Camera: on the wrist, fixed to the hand. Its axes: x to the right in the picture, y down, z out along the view.
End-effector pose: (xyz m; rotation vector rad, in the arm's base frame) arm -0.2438 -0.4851 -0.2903 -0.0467 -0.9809 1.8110
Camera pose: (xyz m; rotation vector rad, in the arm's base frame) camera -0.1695 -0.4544 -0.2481 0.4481 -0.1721 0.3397
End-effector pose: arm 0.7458 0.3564 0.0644 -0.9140 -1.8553 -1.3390
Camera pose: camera 0.6720 0.3145 0.0319 1.3224 -2.2580 -1.6763
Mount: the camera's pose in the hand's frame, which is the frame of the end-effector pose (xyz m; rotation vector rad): 0.0059 -0.0875 -0.0236 0.3107 0.4030 -1.6520
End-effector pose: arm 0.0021 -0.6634 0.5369 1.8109 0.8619 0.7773
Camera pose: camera -0.0329 -0.6210 0.4646 0.5966 2.2901 -0.1432
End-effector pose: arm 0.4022 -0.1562 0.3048 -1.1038 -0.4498 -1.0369
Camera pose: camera 0.3259 -0.1862 0.3438 0.0104 -1.1908 -2.4169
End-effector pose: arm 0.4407 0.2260 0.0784 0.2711 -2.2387 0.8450
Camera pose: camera 0.4860 0.1747 0.1381 1.5928 -0.8740 0.2061
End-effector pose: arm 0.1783 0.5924 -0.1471 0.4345 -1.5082 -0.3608
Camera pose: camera 0.2055 0.5144 -0.1849 1.8513 -0.4903 -1.2045
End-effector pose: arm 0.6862 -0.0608 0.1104 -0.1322 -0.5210 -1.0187
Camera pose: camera 0.6236 -0.1197 0.0811 0.9235 -0.3341 -2.4541
